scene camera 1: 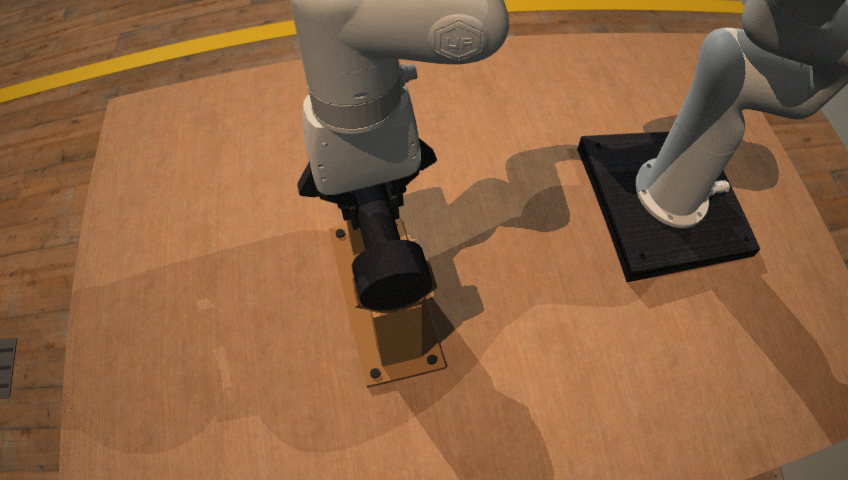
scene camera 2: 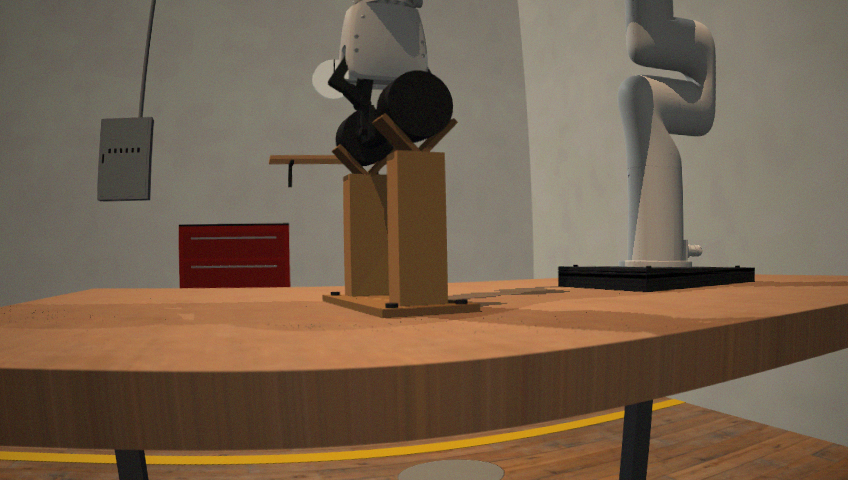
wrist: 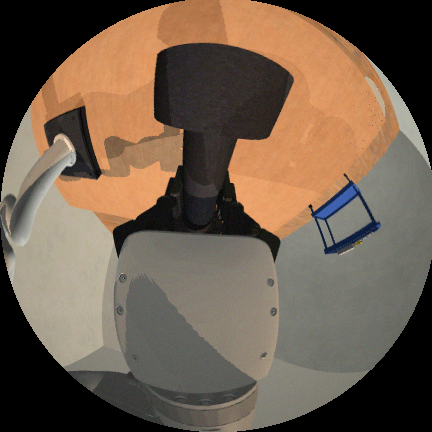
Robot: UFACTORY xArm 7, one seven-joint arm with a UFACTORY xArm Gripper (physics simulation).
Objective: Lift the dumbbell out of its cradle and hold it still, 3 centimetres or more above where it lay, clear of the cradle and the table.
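Frame: origin at the arm's base, x ahead, y left, z up, level; centimetres.
Where they show: gripper, fingertip midpoint: (scene camera 1: 373,213) (scene camera 2: 386,142) (wrist: 201,177); arm's base at its link origin: (scene camera 1: 671,193) (scene camera 2: 655,267) (wrist: 64,149).
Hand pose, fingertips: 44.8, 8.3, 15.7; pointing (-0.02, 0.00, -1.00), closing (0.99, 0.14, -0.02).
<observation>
Each offset is from my fingertips to the top centre of the thing, as dx, dy, dz.
The dumbbell @(+0.0, +0.5, +5.6) (scene camera 1: 391,276) (scene camera 2: 419,104) (wrist: 215,92) is black, with a thick round head at each end of its handle. Its heads rest in the V-shaped tops of the cradle @(+0.0, +0.5, +0.8) (scene camera 1: 399,336) (scene camera 2: 417,228), two wooden posts on a base plate. My gripper (scene camera 1: 374,211) (scene camera 2: 372,126) (wrist: 201,177) is shut on the dumbbell's handle, with a finger on each side. In scene camera 2 the near head and post hide part of the fingers. In the wrist view the near head shows ahead of the gripper, and the far head is hidden.
The cradle stands on the wooden table (scene camera 1: 178,380) (scene camera 2: 238,410). The arm's black mounting plate (scene camera 1: 612,208) (scene camera 2: 648,280) (wrist: 82,167) lies to the right in both scene views. A red cabinet (scene camera 2: 234,255) stands behind the table. A blue frame (wrist: 337,201) shows beyond the table's edge.
</observation>
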